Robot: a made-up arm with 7 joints. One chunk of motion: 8 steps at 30 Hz.
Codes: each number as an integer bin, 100 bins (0 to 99) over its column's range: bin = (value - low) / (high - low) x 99, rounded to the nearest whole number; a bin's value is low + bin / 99 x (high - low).
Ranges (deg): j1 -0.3..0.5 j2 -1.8..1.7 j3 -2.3..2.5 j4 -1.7..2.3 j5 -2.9..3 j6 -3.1..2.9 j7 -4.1..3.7
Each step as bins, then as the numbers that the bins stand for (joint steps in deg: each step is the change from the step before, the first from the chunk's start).
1 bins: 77 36 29 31 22 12 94
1 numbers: 0.322 -0.527 -0.894 -0.447 -1.589 -2.373 3.306
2 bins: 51 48 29 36 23 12 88
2 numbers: 0.112 -0.103 -0.894 -0.245 -1.529 -2.373 2.833
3 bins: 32 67 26 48 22 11 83
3 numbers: -0.041 0.569 -1.039 0.239 -1.589 -2.433 2.439
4 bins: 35 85 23 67 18 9 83
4 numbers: -0.017 1.205 -1.185 1.007 -1.827 -2.555 2.439
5 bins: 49 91 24 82 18 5 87
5 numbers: 0.096 1.417 -1.136 1.613 -1.827 -2.797 2.755
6 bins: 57 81 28 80 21 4 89
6 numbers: 0.161 1.064 -0.942 1.532 -1.648 -2.858 2.912
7 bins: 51 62 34 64 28 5 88
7 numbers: 0.112 0.392 -0.652 0.886 -1.231 -2.797 2.833
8 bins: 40 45 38 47 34 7 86
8 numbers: 0.023 -0.209 -0.458 0.199 -0.874 -2.676 2.676
